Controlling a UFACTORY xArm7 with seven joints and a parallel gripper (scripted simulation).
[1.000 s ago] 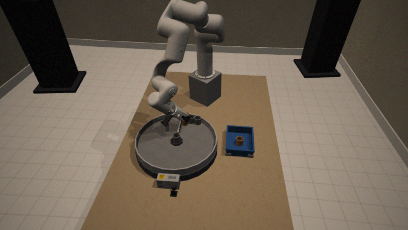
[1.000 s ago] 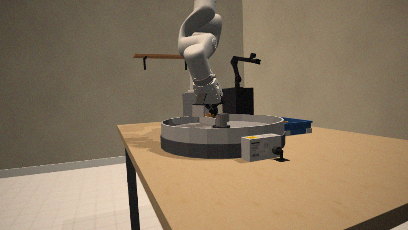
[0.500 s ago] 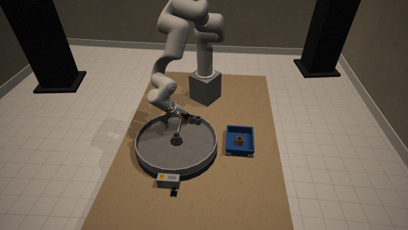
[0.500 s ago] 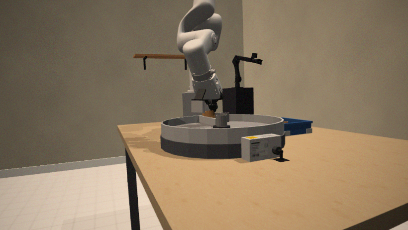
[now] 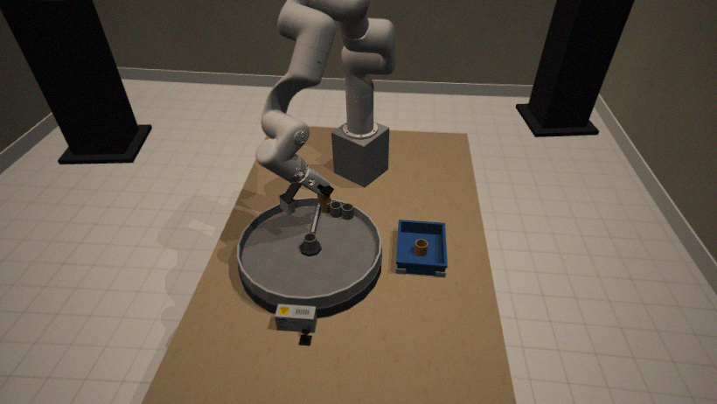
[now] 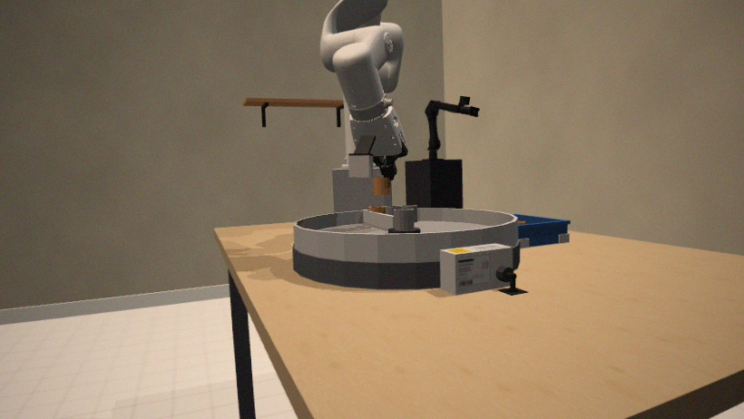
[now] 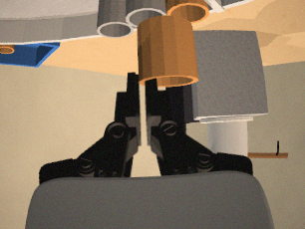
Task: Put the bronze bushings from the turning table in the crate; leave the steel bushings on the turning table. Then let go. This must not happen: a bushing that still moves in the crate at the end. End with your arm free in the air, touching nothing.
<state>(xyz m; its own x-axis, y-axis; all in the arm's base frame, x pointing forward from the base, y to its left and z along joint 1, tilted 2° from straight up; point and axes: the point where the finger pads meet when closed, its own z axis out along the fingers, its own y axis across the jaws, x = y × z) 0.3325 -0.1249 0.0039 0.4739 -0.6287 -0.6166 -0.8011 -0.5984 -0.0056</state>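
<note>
The blue crate lies 11 cm ahead of my hand, 29 cm to the left of it and 15 cm below it. The rest, counted from my hand: grey turning table (13 cm ahead, 5 cm to the right, 12 cm below).
</note>
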